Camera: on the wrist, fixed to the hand. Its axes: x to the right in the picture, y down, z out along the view.
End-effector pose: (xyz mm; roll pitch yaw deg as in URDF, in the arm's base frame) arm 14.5 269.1 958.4 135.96 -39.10 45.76
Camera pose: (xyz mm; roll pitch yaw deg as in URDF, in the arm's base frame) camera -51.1 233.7 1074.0 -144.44 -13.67 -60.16
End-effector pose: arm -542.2 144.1 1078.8 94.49 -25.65 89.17
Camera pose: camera -648.3 124.3 1164.0 -137.50 -50.37 -43.70
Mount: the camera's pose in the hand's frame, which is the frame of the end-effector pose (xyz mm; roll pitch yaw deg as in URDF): 17.7 77.5 -112.2 -7.50 -23.39 93.61
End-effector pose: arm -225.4 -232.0 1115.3 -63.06 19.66 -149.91
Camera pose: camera -237.5 -164.0 996.4 21.00 35.46 -40.65
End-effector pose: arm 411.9 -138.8 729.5 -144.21 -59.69 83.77
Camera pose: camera 536.3 -183.1 767.8 -113.22 28.87 48.08
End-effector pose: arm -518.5 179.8 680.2 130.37 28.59 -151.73
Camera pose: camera -571.0 111.5 787.4 143.91 -24.50 128.41
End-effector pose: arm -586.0 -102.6 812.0 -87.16 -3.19 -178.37
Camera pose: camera -611.4 4.9 730.1 -6.56 63.77 -87.35
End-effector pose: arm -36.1 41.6 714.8 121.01 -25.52 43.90
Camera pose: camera -102.1 56.1 834.5 -153.97 -29.94 -66.51
